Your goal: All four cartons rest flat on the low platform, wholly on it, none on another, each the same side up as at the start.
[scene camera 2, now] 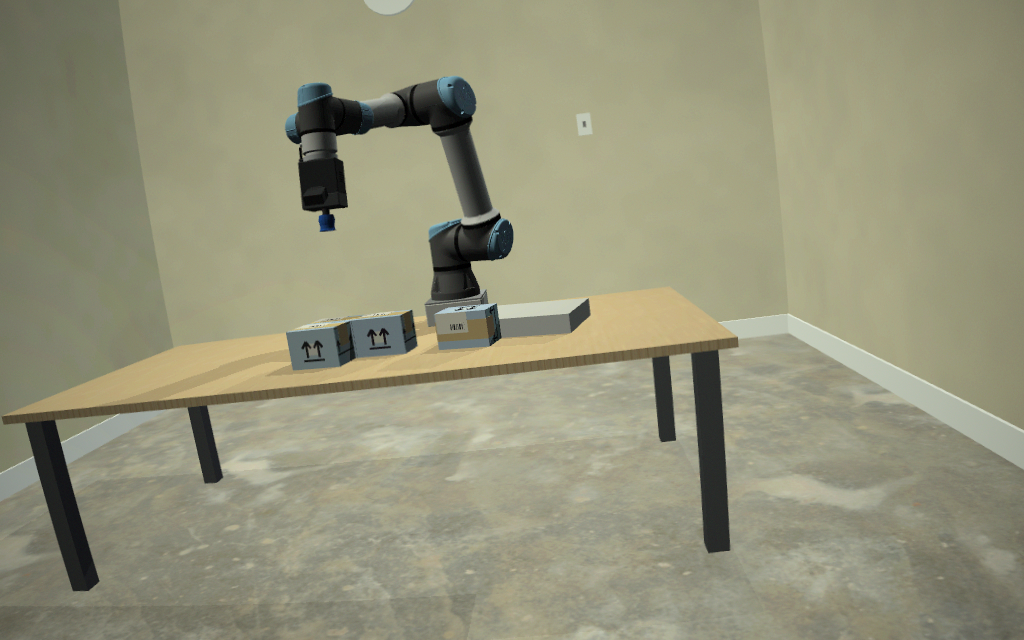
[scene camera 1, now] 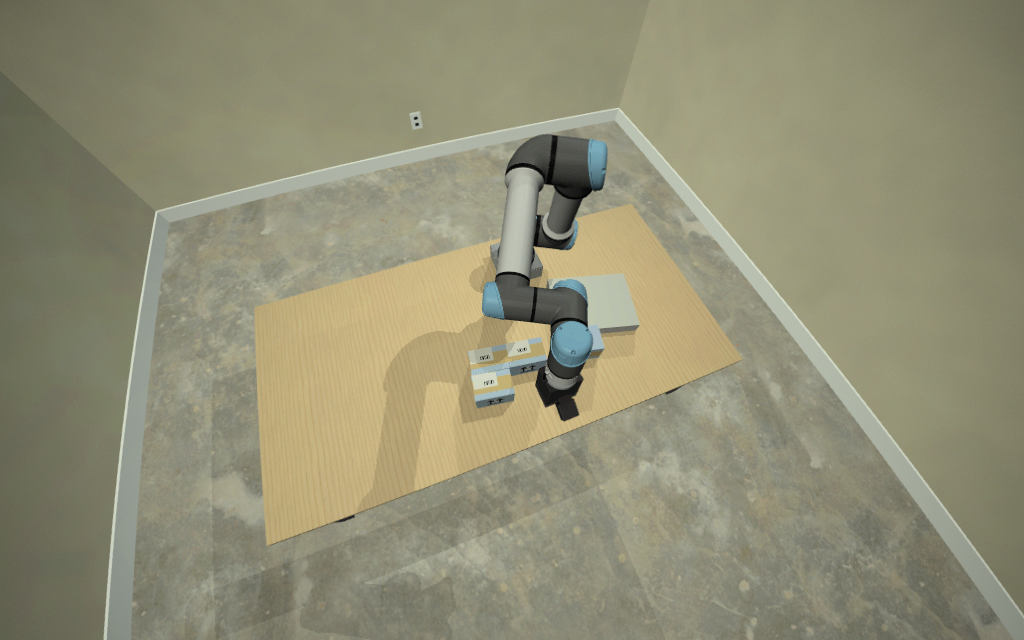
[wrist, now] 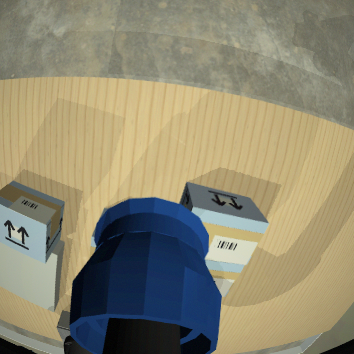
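Where they show: hand, tool point: [scene camera 2: 327,230] [wrist: 150,247]; arm's base, link origin: [scene camera 2: 456,295].
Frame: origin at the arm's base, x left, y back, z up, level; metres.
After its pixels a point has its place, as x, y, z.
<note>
The grey low platform [scene camera 1: 615,301] @(0.290, -0.330, -0.025) [scene camera 2: 536,324] @(0.247, -0.432, -0.045) [wrist: 27,282] @(0.132, -0.247, -0.025) lies on the table. One carton [scene camera 1: 596,343] @(0.115, -0.475, 0.016) [scene camera 2: 466,326] @(0.083, -0.491, -0.020) [wrist: 22,227] @(0.061, -0.455, 0.015), arrows on its top face, stands on the table at the platform's front; the arm partly hides it in scene camera 1. Three cartons with labels on top stand in a group: a front-left one [scene camera 1: 492,387] @(-0.285, -0.492, 0.023) [scene camera 2: 315,348] @(-0.281, -0.528, -0.023) [wrist: 230,227] @(-0.288, -0.505, 0.022), a right one [scene camera 1: 524,356] @(-0.145, -0.430, 0.023) [scene camera 2: 383,334] @(-0.126, -0.462, -0.020), largely hidden by the cup in the wrist view, and a back-left one [scene camera 1: 483,356] @(-0.276, -0.379, 0.024). My blue suction cup [scene camera 2: 326,226] [wrist: 150,215] is open, bare and high above the table.
The wooden table [scene camera 1: 324,392] @(-0.841, -0.268, -0.073) [scene camera 2: 641,320] @(0.507, -0.400, -0.073) [wrist: 150,115] @(-0.151, -0.645, -0.073) carries everything. The grey arm base [scene camera 2: 456,310] @(0.009, -0.086, -0.021) stands at its back, left of the platform. The arm reaches forward over the table, and its shadow falls left of the carton group.
</note>
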